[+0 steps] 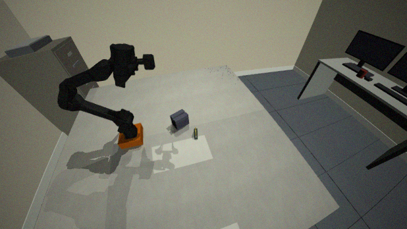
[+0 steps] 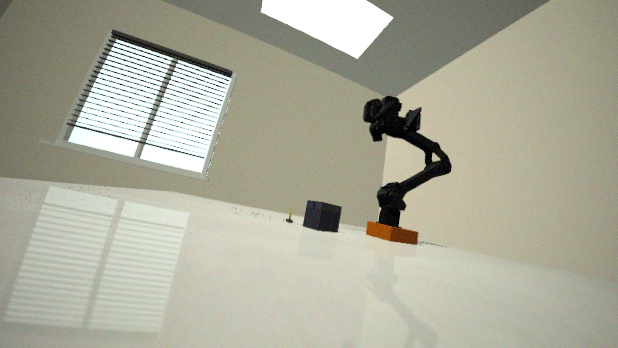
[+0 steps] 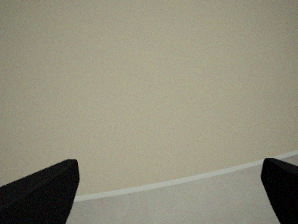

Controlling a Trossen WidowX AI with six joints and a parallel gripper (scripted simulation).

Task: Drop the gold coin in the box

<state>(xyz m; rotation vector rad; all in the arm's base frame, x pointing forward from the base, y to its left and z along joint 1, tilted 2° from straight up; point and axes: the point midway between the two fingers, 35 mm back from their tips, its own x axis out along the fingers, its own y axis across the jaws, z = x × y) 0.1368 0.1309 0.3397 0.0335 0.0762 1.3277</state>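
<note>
My gripper tip is now 360 mm above the gold coin, 240 mm to the left of it and 210 mm short of it.
</note>
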